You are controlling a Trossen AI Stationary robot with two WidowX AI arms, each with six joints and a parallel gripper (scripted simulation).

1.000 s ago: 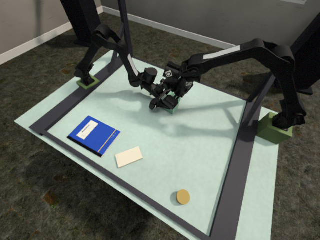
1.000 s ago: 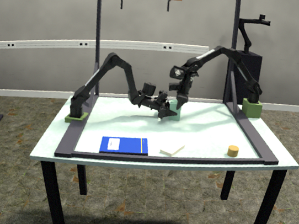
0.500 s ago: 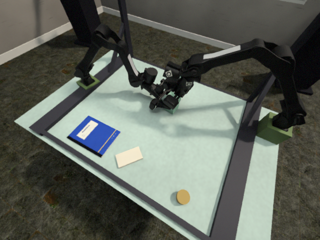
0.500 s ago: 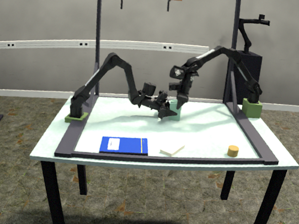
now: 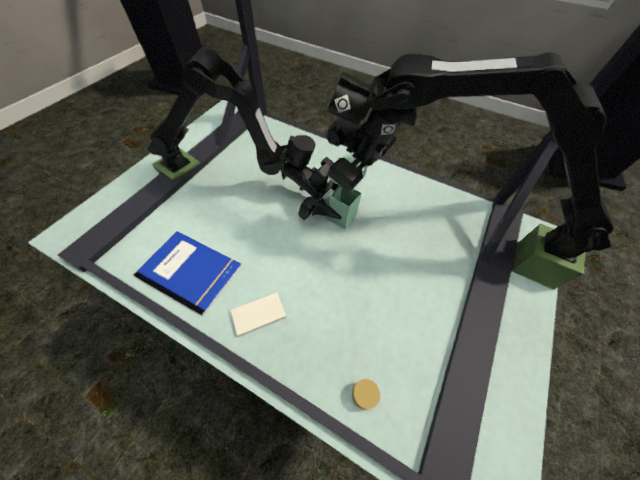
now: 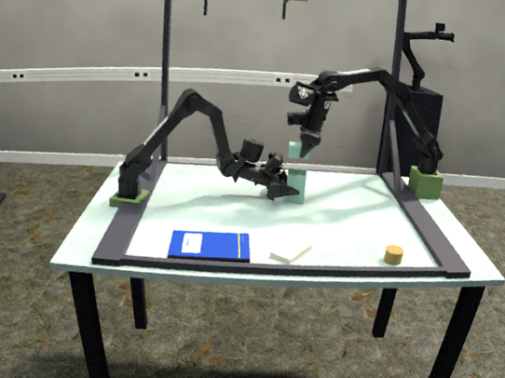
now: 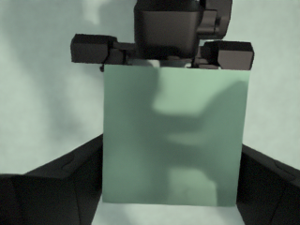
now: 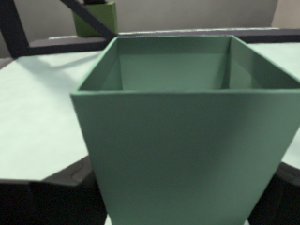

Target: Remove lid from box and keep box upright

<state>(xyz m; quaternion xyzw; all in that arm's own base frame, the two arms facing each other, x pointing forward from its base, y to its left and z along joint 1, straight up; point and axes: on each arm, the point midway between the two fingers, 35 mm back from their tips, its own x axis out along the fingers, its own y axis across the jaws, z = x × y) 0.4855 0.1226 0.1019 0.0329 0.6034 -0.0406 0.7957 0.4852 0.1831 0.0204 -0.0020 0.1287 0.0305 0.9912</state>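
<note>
My left hand is 14 cm above the green box, 1 cm to the left of it and 1 cm past it. Round my left hand: cream card: 33 cm ahead, 18 cm below, 12 cm to the right; then green lid: 2 cm to the right, 2 cm below, 1 cm behind.
My right hand is 1 cm short of the green box and 2 cm to the right of it. From my right hand the other things lie so: cream card: 34 cm ahead, 9 cm to the right, 4 cm below; then green lid: 1 cm ahead, 2 cm to the left, 12 cm above.
</note>
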